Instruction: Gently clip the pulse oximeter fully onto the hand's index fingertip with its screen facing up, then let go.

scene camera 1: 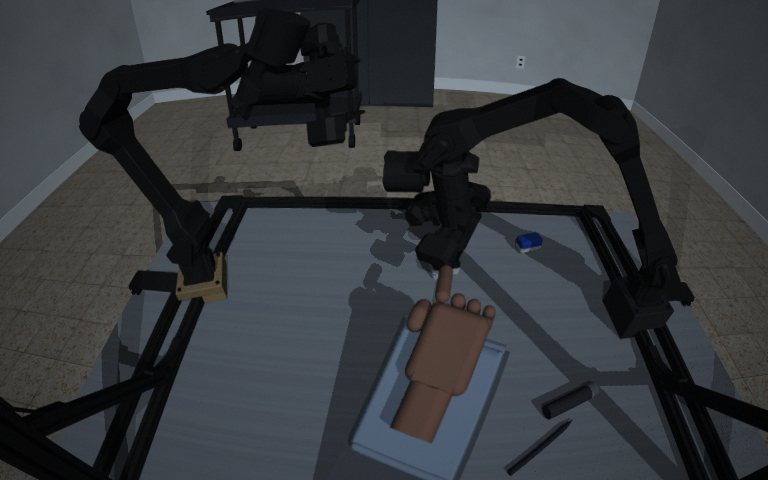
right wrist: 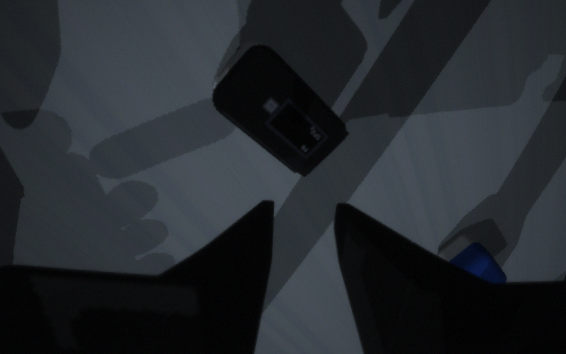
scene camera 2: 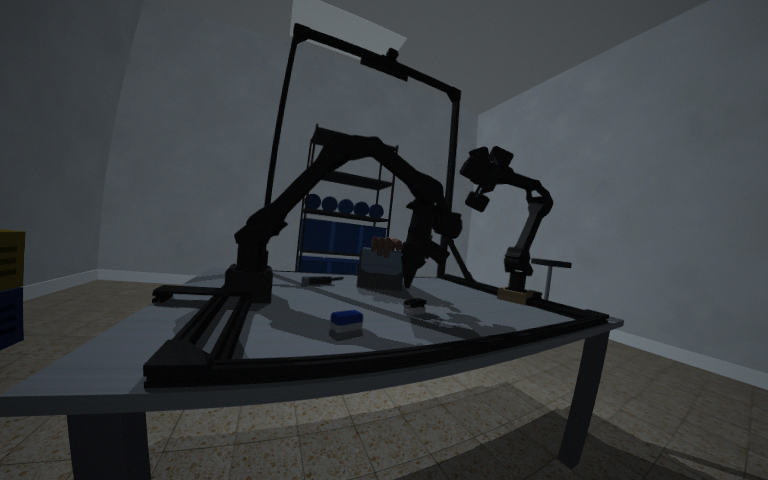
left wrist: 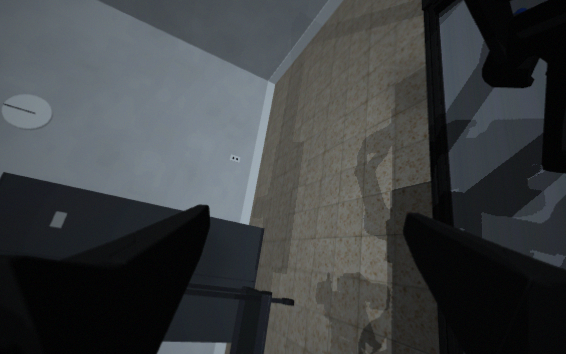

Labels:
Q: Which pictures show my left gripper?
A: Scene camera 1, scene camera 2 and the left wrist view only.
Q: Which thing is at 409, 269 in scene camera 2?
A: My right gripper.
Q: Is my left gripper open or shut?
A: Open.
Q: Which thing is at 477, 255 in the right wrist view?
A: A blue and white block.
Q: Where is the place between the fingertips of my right gripper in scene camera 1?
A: At 459, 253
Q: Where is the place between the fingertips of my left gripper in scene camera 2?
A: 491, 180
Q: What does my left gripper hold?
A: Nothing.

